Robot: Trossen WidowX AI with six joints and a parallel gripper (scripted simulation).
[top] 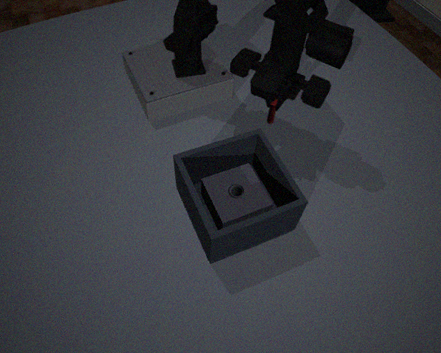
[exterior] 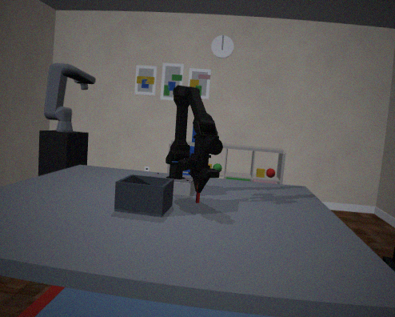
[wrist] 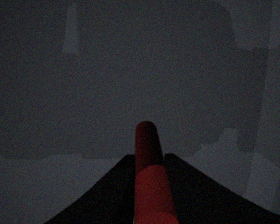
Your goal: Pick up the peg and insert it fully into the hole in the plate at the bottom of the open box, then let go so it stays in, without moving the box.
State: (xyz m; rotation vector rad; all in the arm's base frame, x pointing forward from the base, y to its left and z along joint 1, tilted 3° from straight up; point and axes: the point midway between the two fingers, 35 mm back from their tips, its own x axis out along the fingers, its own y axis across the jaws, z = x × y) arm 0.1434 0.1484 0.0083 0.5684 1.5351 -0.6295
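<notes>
My gripper is now 190 mm short of the grey plate, 130 mm to the left of it and 30 mm above it. From my hand the other things lie so: peg: 40 mm below; then box: 190 mm ahead, 130 mm to the right, 50 mm below.
</notes>
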